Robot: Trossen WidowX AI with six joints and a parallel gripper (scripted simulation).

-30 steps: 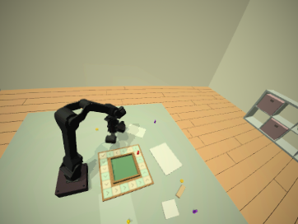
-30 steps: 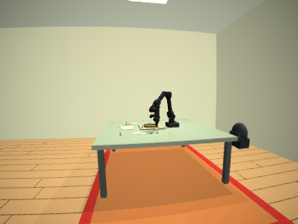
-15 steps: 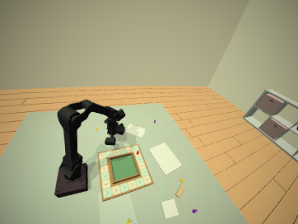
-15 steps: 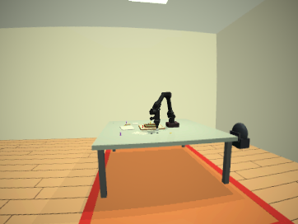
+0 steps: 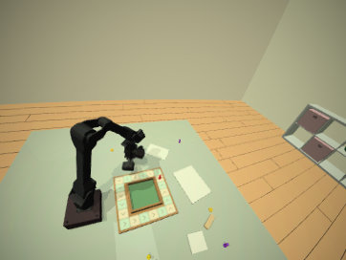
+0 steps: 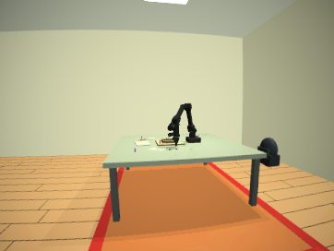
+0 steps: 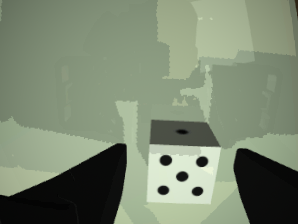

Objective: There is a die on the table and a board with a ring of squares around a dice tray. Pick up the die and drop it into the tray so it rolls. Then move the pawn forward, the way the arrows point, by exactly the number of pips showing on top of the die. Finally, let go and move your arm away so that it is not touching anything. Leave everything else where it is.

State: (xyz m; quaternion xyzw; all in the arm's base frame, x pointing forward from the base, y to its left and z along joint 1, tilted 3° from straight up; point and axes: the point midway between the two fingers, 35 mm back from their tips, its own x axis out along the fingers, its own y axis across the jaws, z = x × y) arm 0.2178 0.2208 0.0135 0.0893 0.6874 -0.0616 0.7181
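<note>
The red pawn is 160 mm ahead of my gripper tip, 120 mm to the right of it and 20 mm above it. The rest, counted from my gripper tip: white die right at my gripper tip; white sheet 350 mm ahead, 190 mm to the right, 10 mm below; green dice tray 50 mm ahead, 200 mm to the right.
</note>
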